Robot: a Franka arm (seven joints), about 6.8 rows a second.
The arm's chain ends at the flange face. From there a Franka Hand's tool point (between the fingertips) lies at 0.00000 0.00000 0.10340 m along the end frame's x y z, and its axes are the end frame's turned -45 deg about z.
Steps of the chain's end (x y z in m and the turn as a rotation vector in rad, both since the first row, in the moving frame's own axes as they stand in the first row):
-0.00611, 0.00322, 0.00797, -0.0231, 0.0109, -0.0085
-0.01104, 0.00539, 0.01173, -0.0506, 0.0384, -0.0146
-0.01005, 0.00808, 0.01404, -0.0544, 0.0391, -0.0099
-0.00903, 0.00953, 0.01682, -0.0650, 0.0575, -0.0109
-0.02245, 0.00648, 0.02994, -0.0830, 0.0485, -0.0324
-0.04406, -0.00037, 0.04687, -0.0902, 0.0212, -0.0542
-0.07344, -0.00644, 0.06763, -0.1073, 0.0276, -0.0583
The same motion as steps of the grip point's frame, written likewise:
-0.00748, 0.00045, 0.00794, -0.0240, -0.0086, -0.0085
-0.01246, 0.00251, 0.01152, -0.0629, -0.0086, -0.0146
-0.01390, 0.00544, 0.01381, -0.0661, -0.0108, -0.0099
-0.01362, 0.00930, 0.01643, -0.0866, -0.0053, -0.0109
-0.02282, -0.00165, 0.02946, -0.0930, -0.0244, -0.0324
-0.03571, -0.02315, 0.04643, -0.0788, -0.0488, -0.0542
-0.05290, -0.04648, 0.06700, -0.0954, -0.0564, -0.0583

